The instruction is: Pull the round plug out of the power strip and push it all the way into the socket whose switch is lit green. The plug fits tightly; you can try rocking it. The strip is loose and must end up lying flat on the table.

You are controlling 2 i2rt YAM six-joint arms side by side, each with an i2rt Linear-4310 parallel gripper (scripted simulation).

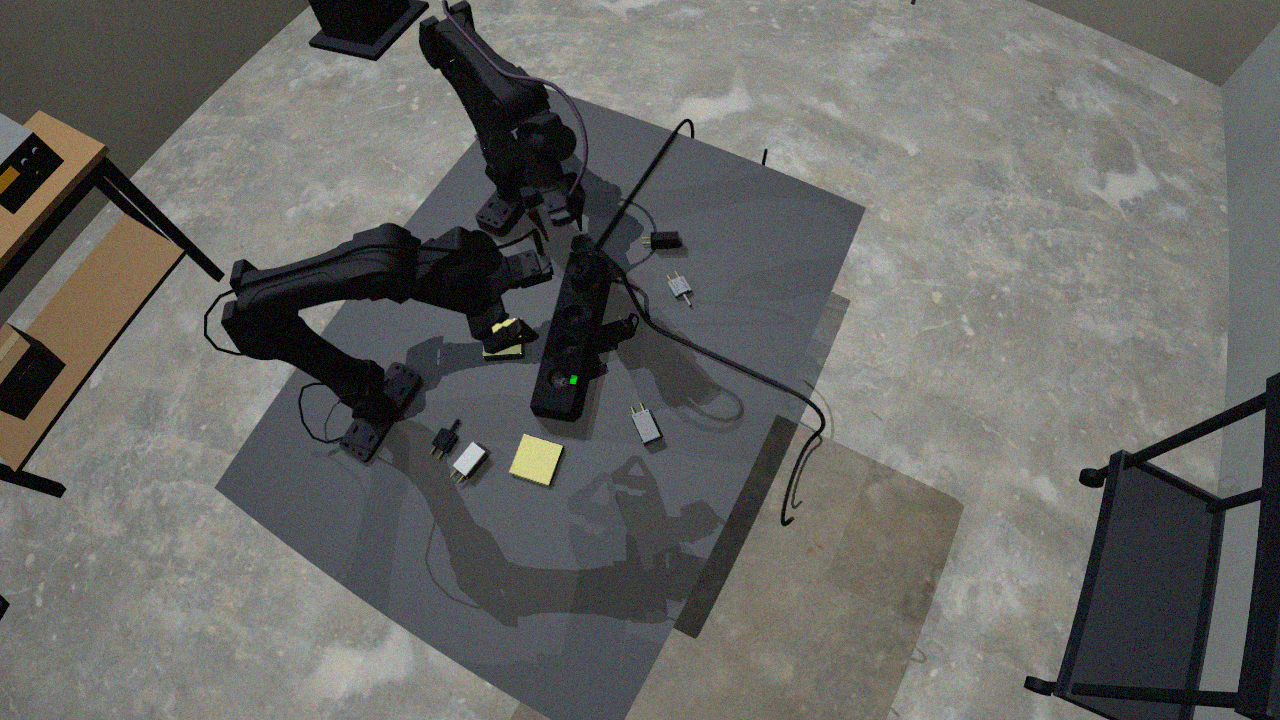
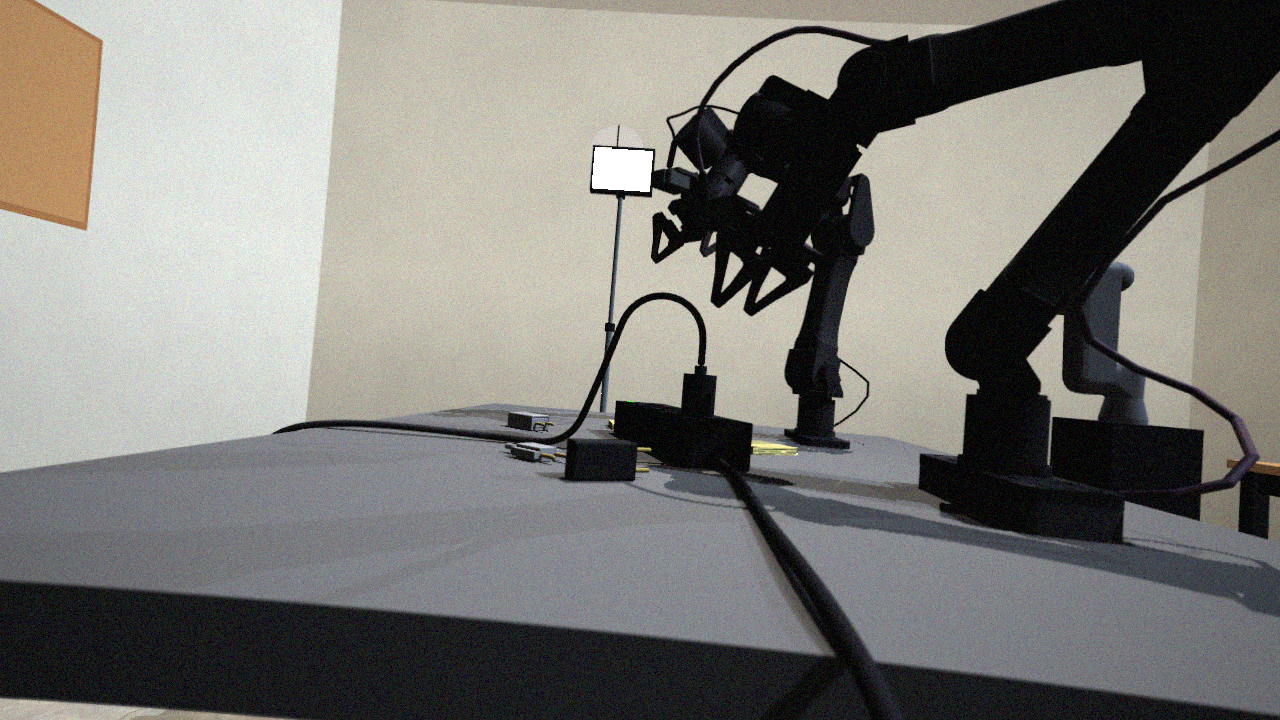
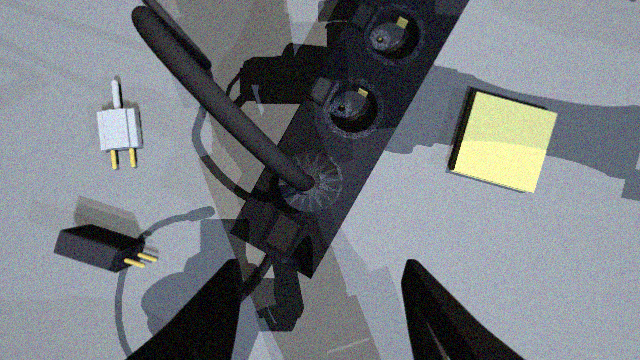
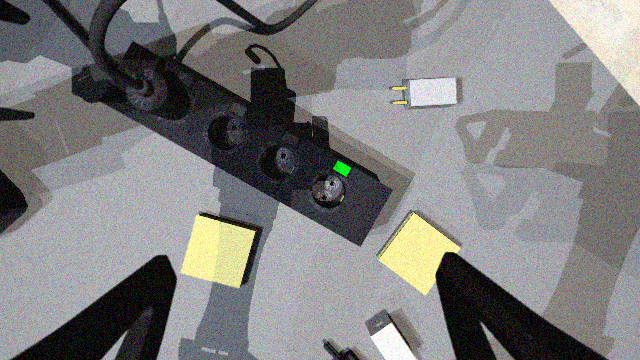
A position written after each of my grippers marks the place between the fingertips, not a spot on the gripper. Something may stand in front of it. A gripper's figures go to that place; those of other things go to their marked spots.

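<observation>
A round black plug point(image 2: 698, 395) is 69 cm from the lens. My left gripper point(image 2: 731, 309) is 70 cm from the lens, and my right gripper point(image 2: 677, 257) is 91 cm from the lens.
</observation>
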